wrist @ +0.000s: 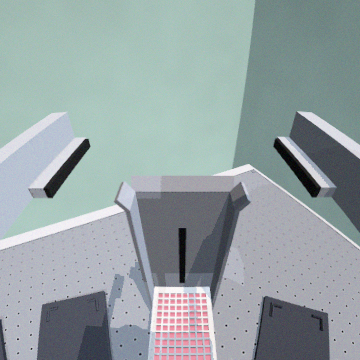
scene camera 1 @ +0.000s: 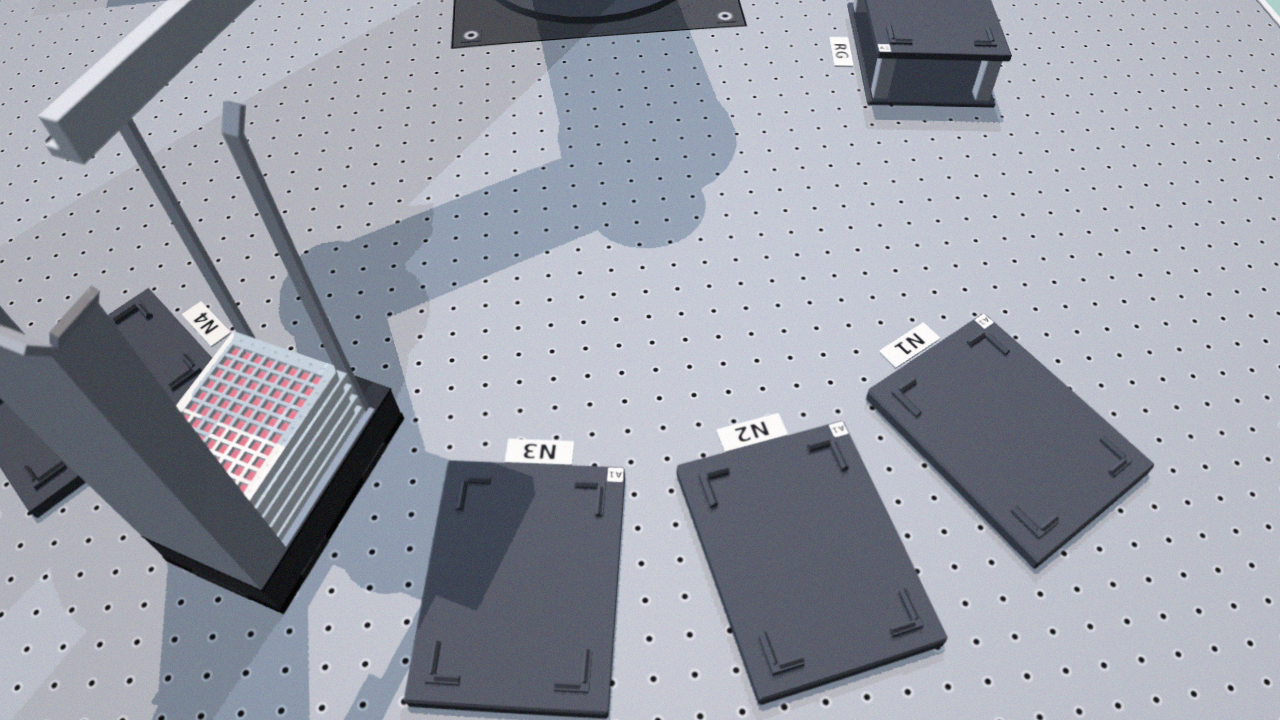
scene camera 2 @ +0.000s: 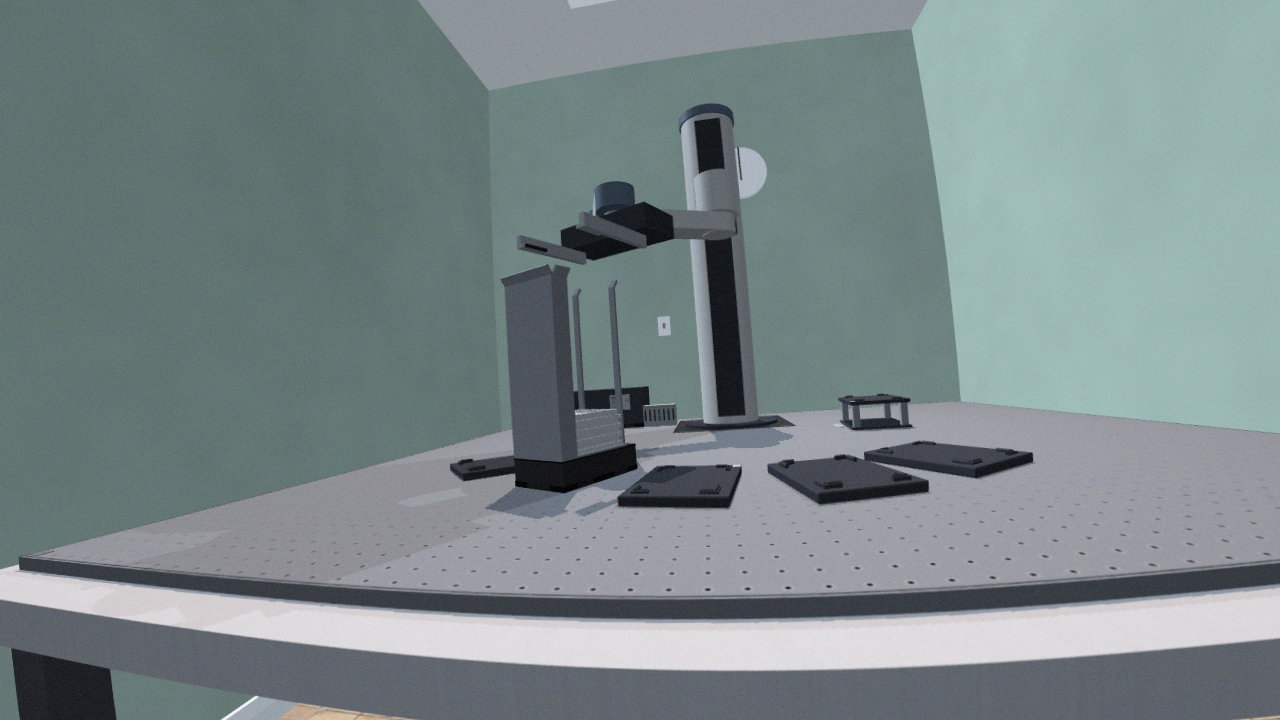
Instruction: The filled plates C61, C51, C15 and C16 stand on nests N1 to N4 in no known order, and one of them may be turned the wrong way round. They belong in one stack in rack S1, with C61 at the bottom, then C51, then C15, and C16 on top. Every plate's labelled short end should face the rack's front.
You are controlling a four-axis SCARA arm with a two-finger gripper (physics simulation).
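Places are measured from the arm's base along level axes (x back, y right, z up), in millimetres.
Pixels of known places: gripper, fingertip midpoint: (wrist: 181, 126) (scene camera 2: 548, 231); arm's base, origin of the base link: (scene camera 2: 731, 427).
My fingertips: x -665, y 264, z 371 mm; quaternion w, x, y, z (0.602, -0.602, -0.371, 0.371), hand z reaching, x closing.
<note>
For each thing: its middle in the pictures, then the offset to it from my fingertips. "spot": a spot on its surface instead.
- rack S1, body centre: (scene camera 1: 202, 370) (wrist: 181, 324) (scene camera 2: 571, 377) dx +28, dy -14, dz -212 mm
- N2, body centre: (scene camera 1: 805, 550) (scene camera 2: 838, 473) dx -54, dy -356, dz -349 mm
- N3, body centre: (scene camera 1: 521, 579) (scene camera 2: 686, 482) (wrist: 72, 342) dx -55, dy -175, dz -350 mm
- Nest N4, body centre: (scene camera 1: 93, 392) (scene camera 2: 504, 463) (wrist: 293, 350) dx +120, dy +144, dz -349 mm
- RG, body centre: (scene camera 1: 924, 26) (scene camera 2: 872, 410) dx +453, dy -574, dz -326 mm
- dark box, surface spot: (scene camera 2: 635, 402) spot: dx +699, dy +5, dz -286 mm
A stack of several white plates with pink wells (scene camera 1: 255, 402) (scene camera 2: 597, 431) (wrist: 182, 320) sits in rack S1 (scene camera 1: 170, 447) (scene camera 2: 539, 367) (wrist: 165, 220). Its end labels cannot be read. My gripper (scene camera 2: 553, 232) (wrist: 181, 126) is open and empty, high above the rack, its fingers wide apart. One finger shows at the upper left in scene camera 1. Nests N1 (scene camera 1: 1011, 438) (scene camera 2: 948, 456), N2 (scene camera 1: 810, 555) (scene camera 2: 845, 477) and N3 (scene camera 1: 537, 573) (scene camera 2: 684, 483) (wrist: 65, 320) are bare. Nest N4 (scene camera 1: 161, 340) (scene camera 2: 483, 467) (wrist: 295, 330) is partly hidden by the rack in both scene views; its visible parts are bare.
The rack's tall end wall and two thin posts (scene camera 1: 286, 232) (scene camera 2: 615, 358) rise well above the stack. Stand RG (scene camera 1: 939, 26) (scene camera 2: 874, 400) is at the back right. The arm's column (scene camera 2: 720, 358) stands behind the rack, with a dark box (scene camera 2: 635, 402) at the back.
</note>
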